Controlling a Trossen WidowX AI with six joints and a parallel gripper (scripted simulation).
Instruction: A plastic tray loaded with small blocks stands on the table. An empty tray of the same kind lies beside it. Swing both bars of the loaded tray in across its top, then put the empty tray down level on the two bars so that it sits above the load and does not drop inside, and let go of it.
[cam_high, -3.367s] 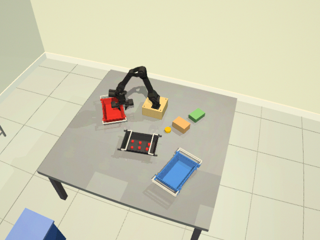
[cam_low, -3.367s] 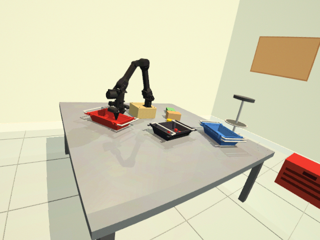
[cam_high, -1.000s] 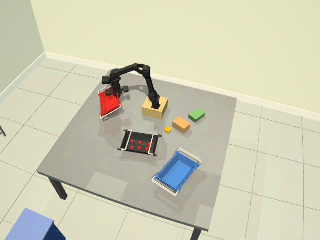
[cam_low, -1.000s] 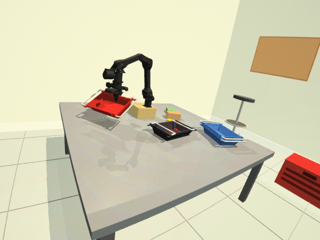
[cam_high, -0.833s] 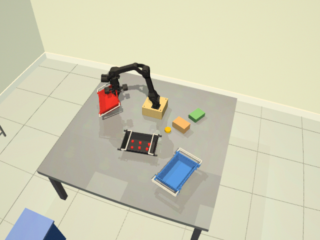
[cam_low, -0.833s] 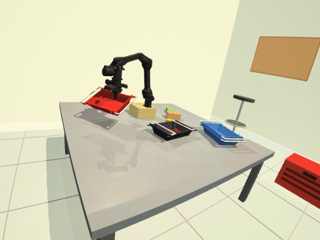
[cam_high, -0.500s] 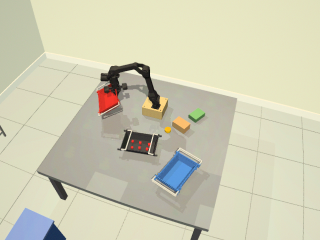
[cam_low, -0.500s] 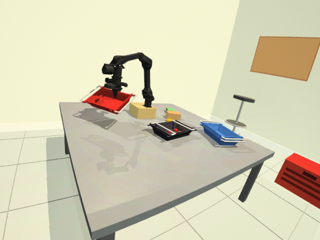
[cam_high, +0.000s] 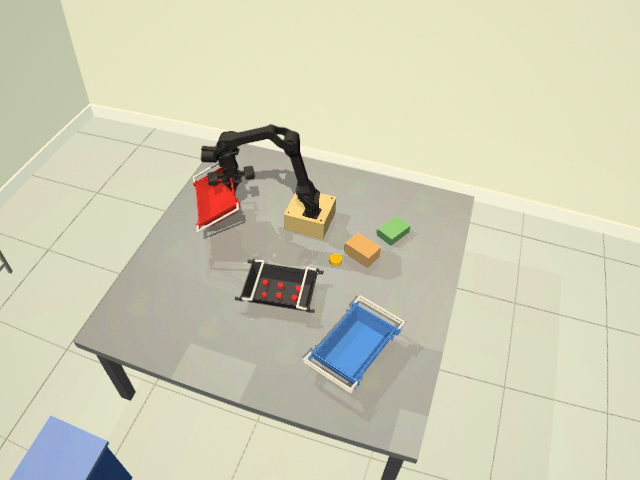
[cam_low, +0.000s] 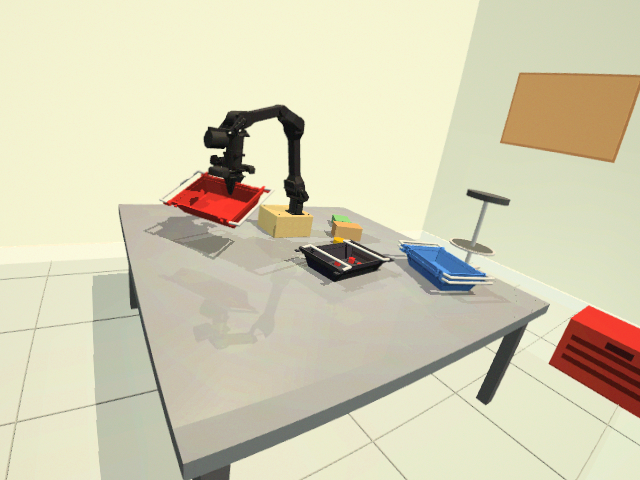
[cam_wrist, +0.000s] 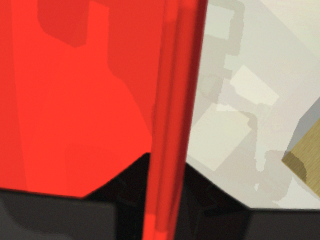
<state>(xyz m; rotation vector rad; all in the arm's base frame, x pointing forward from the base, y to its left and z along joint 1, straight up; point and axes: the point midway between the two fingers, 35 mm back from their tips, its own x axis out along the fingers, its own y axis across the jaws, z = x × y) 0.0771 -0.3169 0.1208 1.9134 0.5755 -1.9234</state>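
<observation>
Now: gripper tip 40 mm short of the red tray and 70 mm to the left of it. Round my gripper tip: orange block: 560 mm to the left, 150 mm below; then green block: 170 mm behind, 650 mm to the left, 160 mm below; then yellow disc: 70 mm ahead, 470 mm to the left, 170 mm below.
</observation>
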